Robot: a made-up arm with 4 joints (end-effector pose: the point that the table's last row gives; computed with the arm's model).
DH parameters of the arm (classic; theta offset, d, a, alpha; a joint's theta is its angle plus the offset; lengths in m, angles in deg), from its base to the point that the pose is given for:
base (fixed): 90 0.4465 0.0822 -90
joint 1: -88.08 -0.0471 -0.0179 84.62
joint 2: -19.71 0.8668 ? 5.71
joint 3: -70.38 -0.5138 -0.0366 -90
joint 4: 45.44 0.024 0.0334 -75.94
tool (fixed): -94.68 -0.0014 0 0
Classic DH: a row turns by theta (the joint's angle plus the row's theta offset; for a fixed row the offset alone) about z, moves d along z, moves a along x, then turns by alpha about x.
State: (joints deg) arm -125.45 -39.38 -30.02 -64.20
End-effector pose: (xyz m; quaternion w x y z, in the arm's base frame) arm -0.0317 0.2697 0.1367 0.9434 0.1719 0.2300 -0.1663
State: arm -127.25 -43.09 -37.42 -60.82
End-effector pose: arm -0.0279 0.2786 0.1445 0.9558 0.2126 0.1884 -0.0764
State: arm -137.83 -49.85 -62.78 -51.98
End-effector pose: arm -0.0236 0.3312 0.1944 0.9149 0.3511 0.0574 0.1910
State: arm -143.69 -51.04 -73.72 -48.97
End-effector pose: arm -0.0247 0.3561 0.2253 0.8693 0.4029 -0.0033 0.2864
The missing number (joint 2, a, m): -0.0456
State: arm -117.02 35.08 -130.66 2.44
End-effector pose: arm 0.0015 0.2797 0.1787 0.8077 0.5679 0.1319 0.0873
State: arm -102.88 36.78 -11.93 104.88
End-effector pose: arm -0.0905 0.2267 0.1351 0.1825 0.5928 -0.7527 -0.2210
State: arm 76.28 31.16 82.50 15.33
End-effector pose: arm -0.0413 -0.0818 0.7414 0.0096 0.1510 -0.8894 0.4314
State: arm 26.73 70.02 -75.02 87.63
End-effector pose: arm -0.0390 -0.2316 0.5501 0.8136 0.0225 -0.4421 0.3769
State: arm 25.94 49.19 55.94 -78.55
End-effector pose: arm -0.0288 -0.2919 0.5346 0.0230 0.2399 -0.6760 -0.6964
